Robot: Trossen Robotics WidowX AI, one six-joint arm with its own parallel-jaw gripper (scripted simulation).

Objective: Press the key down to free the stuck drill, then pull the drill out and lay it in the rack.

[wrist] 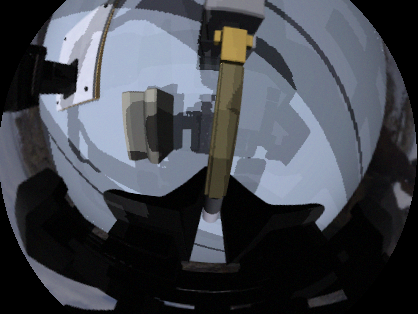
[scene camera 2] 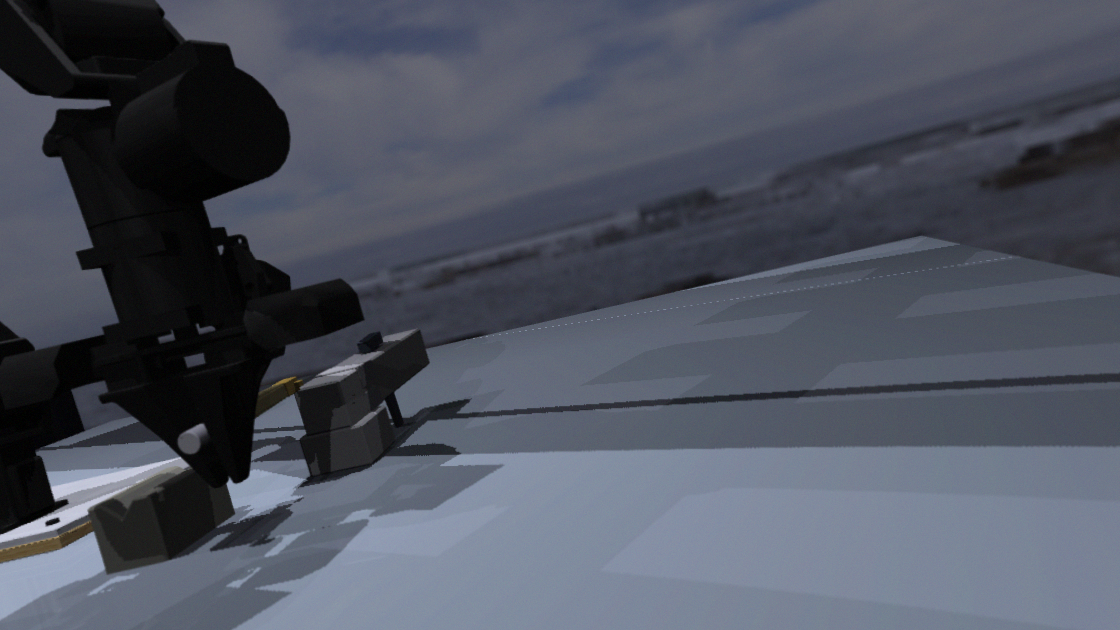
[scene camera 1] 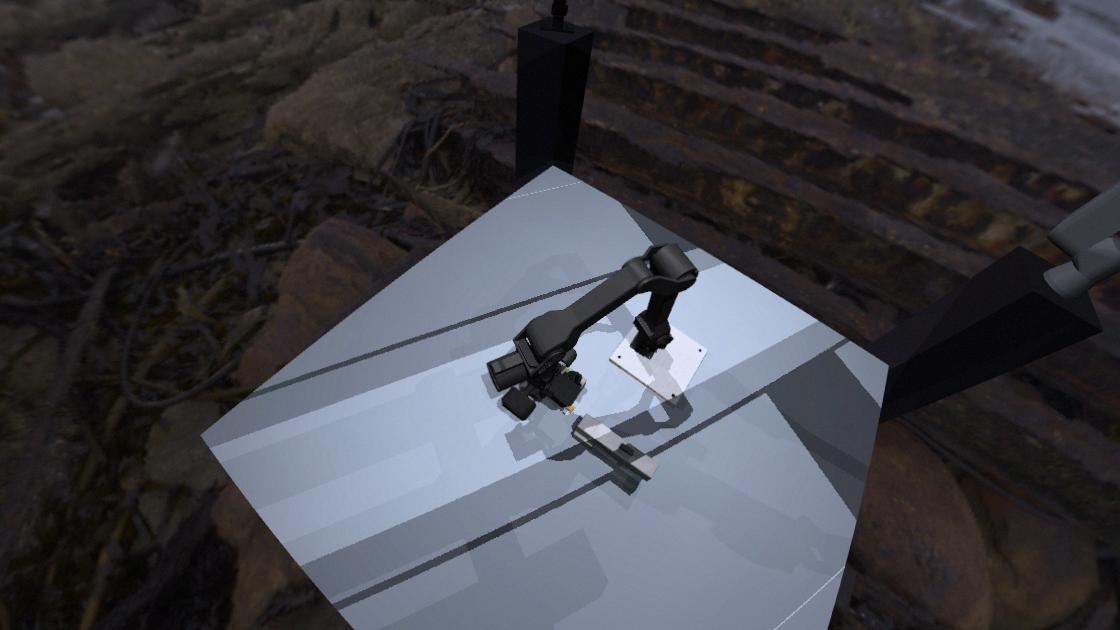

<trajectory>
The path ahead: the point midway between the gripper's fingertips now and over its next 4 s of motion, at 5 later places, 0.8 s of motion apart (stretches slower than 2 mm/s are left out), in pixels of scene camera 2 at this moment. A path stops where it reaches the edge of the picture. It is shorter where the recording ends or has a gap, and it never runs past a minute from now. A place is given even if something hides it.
My gripper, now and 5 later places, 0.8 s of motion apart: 231,483; 227,465; 183,474; 117,487; 101,520; 113,558
</trajectory>
